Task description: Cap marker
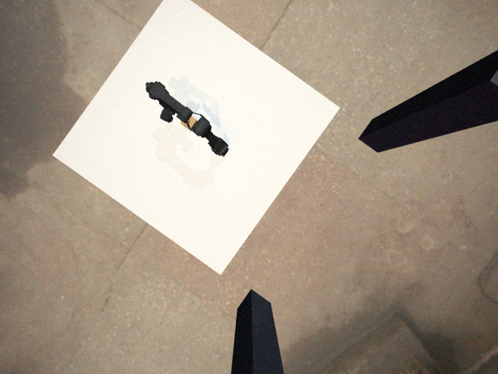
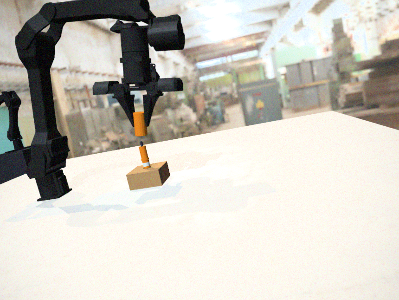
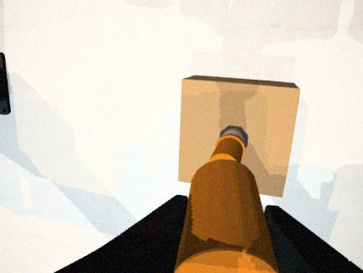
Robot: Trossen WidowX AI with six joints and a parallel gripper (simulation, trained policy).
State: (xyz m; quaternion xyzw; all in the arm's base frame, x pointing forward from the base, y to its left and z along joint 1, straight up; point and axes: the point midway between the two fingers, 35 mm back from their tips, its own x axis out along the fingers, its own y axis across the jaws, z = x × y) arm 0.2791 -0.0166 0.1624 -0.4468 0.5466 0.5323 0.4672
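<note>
Right now my gripper tip is 1 cm past the orange marker and 6 cm above it. Round my gripper tip: orange cap: 1 cm above; tan holder block: 1 cm behind, 11 cm below.
</note>
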